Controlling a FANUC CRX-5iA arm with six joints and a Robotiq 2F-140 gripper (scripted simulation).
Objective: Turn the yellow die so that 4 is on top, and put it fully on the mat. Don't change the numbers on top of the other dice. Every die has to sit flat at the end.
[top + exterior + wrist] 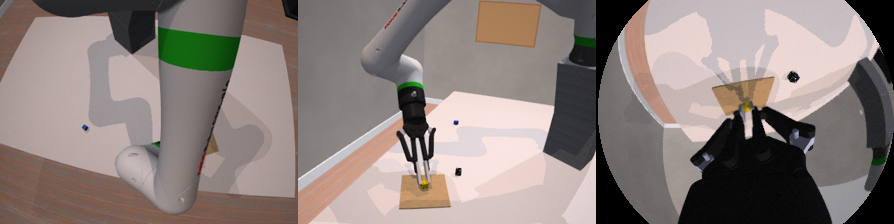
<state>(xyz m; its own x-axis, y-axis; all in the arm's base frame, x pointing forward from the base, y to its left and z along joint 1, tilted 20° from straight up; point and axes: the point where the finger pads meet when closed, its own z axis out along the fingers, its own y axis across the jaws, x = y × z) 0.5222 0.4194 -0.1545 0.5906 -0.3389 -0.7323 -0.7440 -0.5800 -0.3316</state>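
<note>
Now: the yellow die 20 mm to the left of my hand, 20 mm below it and 20 mm behind it. Round my hand: black die (100 mm to the right, 80 mm behind, 40 mm below); blue die (500 mm to the right, 50 mm ahead, 40 mm below); brown mat (50 mm below, 20 mm to the left, 20 mm behind).
</note>
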